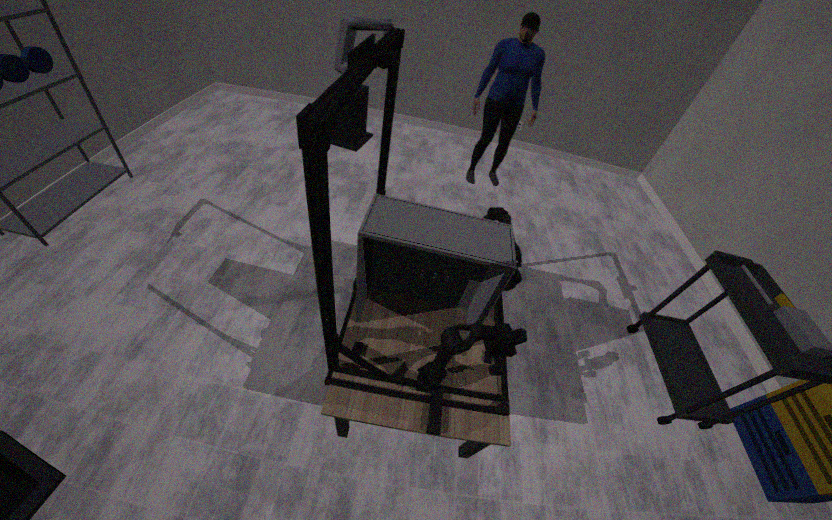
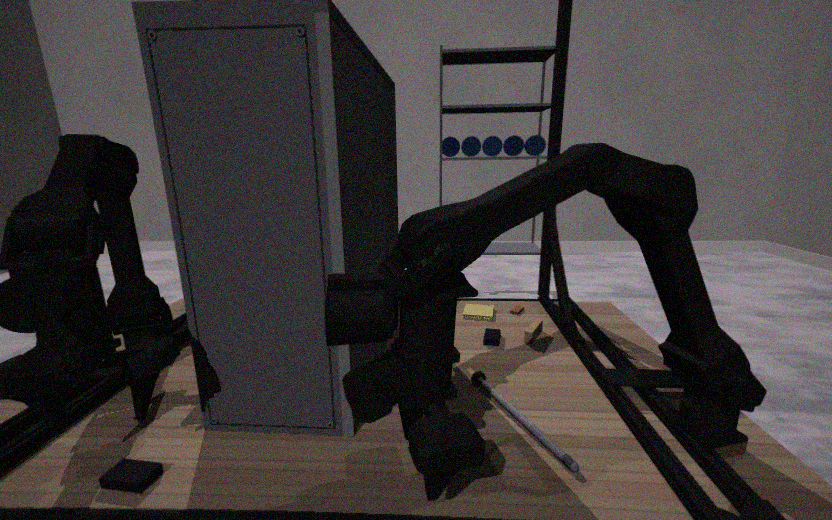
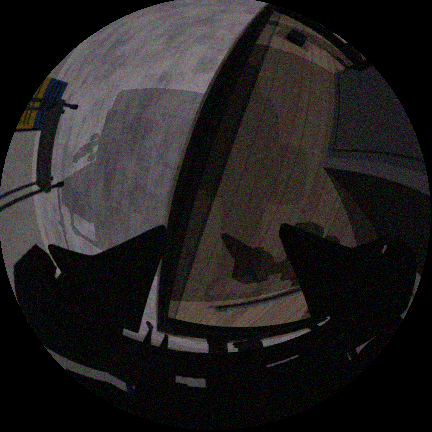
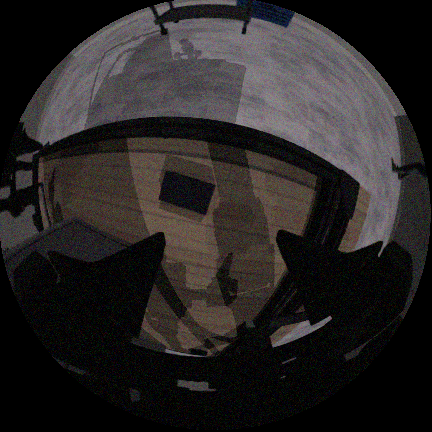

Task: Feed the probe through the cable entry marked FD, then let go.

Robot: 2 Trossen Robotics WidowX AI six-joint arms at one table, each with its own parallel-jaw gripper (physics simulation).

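Seen in the pictures: left gripper, fingertip midpoint: (image 3: 224,230) (image 4: 40,163); right gripper, fingertip midpoint: (image 1: 488,359) (image 2: 102,426) (image 4: 222,237); left arm's base, link origin: (image 2: 706,429) (image 3: 217,340); right arm's base, link origin: (image 1: 423,384) (image 4: 253,331).
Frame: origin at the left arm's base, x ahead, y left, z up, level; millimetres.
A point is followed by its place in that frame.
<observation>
The probe, a thin grey rod (image 2: 527,423) {x 227, y -83, z -6 mm} (image 3: 255,301) {x 228, y -71, z -13 mm} with a dark collar at one end, lies on the table beside the cabinet. The tall grey cabinet (image 1: 436,229) {x 492, y -452, z 545 mm} (image 2: 245,214) {x 590, y -185, z 304 mm} (image 3: 380,115) (image 4: 75,242) {x 568, y -177, z 40 mm} stands mid-table. The entry marked FD cannot be made out; the cabinet's dark side is shadowed and partly hidden by the left arm. My left gripper (image 2: 398,456) {x 413, y 1, z 37 mm} (image 3: 224,230) {x 413, y 1, z 37 mm} is open and empty, pointing down low over the table, between the cabinet's near corner and the probe, apart from the rod. My right gripper (image 1: 504,361) {x 784, y -175, z 43 mm} (image 2: 174,413) (image 4: 222,237) {x 784, y -175, z 43 mm} is open and empty beside the cabinet's other side.
A dark block (image 2: 130,475) {x 746, y -134, z -5 mm} (image 3: 296,37) (image 4: 186,192) {x 751, y -143, z -5 mm} lies on the table near the right gripper. A yellow block (image 2: 478,311) {x 112, y -514, z -9 mm}, a small black block (image 2: 491,336) {x 149, y -362, z -5 mm} and a wooden piece (image 2: 533,331) {x 63, y -337, z 6 mm} lie beyond the probe. Black frame rails (image 2: 625,401) {x 53, y -87, z -4 mm} run along the table's edge.
</observation>
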